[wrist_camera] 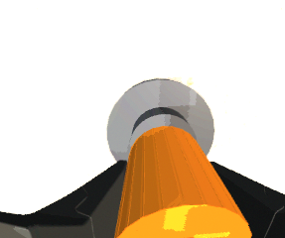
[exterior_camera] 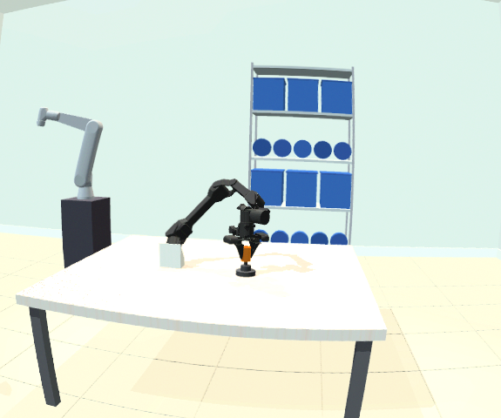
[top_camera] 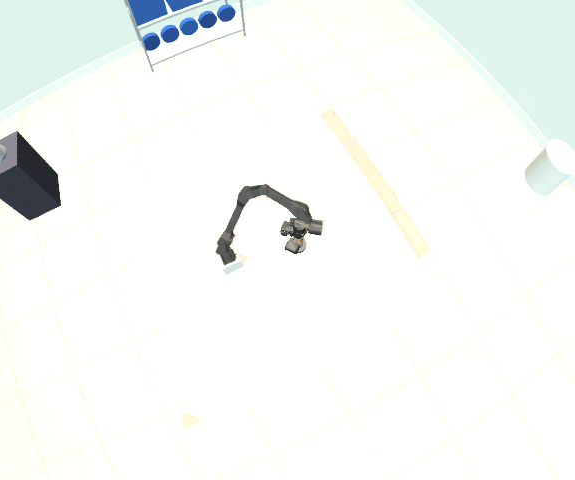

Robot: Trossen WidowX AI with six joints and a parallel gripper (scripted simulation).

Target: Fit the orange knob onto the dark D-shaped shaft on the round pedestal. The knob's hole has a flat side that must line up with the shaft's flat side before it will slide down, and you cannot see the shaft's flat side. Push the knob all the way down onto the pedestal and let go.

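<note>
Now: gripper tip 20 mm below the orange knob. Round my gripper tip: pedestal: 40 mm below.
</note>
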